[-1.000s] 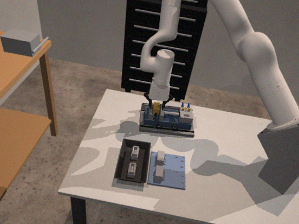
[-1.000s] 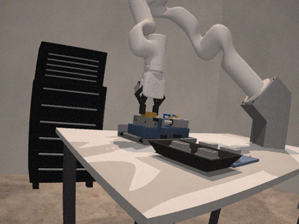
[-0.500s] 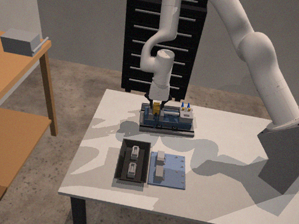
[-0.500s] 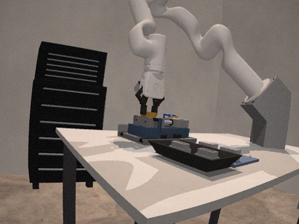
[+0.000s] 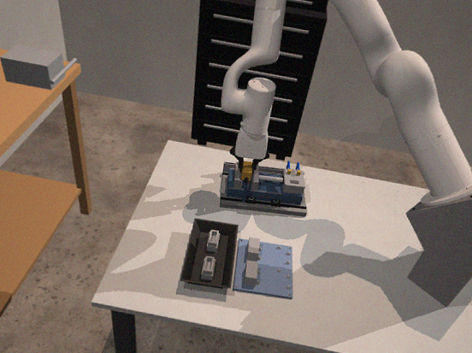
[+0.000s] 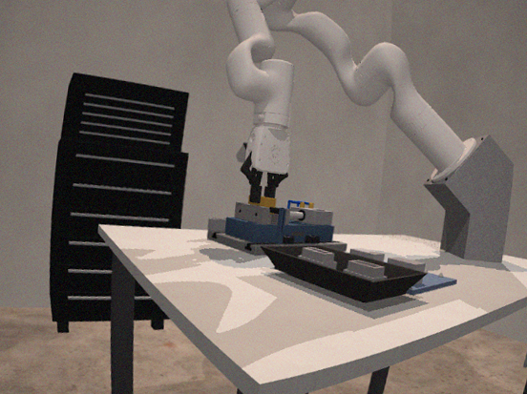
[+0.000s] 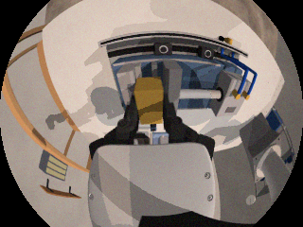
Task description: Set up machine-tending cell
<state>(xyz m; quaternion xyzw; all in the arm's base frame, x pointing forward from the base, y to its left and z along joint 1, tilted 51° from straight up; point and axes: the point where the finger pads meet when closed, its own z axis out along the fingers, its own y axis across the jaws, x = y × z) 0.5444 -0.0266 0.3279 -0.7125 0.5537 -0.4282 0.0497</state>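
Now: the fixed jaw 3 cm ahead of my hand and 4 cm below it. The rest, counted from my hand: brass blank (2 cm below); blue vise (7 cm behind, 8 cm below); aluminium blank (4 cm behind, 28 cm to the left, 10 cm below).
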